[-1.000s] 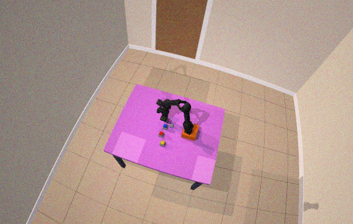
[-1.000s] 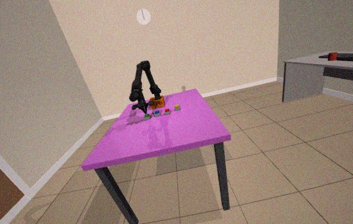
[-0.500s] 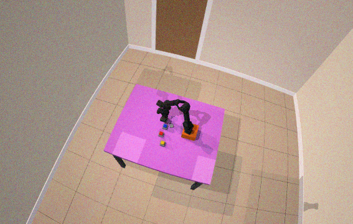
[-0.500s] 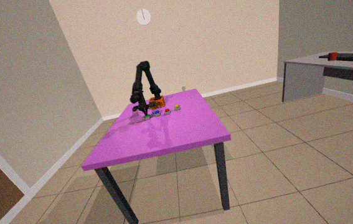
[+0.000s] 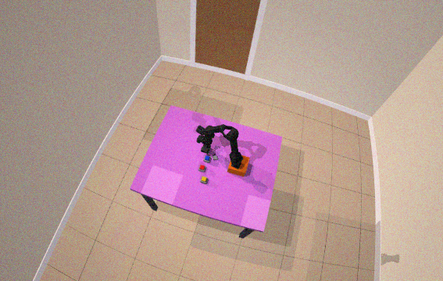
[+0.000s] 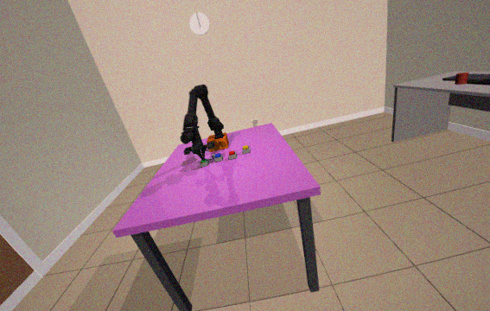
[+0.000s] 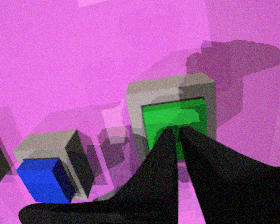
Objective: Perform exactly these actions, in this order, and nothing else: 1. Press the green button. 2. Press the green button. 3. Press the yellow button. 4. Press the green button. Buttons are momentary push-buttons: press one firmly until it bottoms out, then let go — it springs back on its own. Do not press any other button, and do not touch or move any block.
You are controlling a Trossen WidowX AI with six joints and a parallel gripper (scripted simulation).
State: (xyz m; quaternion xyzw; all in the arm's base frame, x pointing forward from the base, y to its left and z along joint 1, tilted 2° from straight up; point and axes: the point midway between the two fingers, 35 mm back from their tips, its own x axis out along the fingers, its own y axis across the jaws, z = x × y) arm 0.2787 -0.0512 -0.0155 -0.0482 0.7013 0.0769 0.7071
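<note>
My gripper tip is 10 mm above the green button. The rest, counted from my gripper tip: red button: 50 mm behind, 180 mm to the left, 10 mm below; then yellow button: 110 mm behind, 260 mm to the left, 10 mm below; then blue button: 40 mm behind, 90 mm to the left, 10 mm below.
</note>
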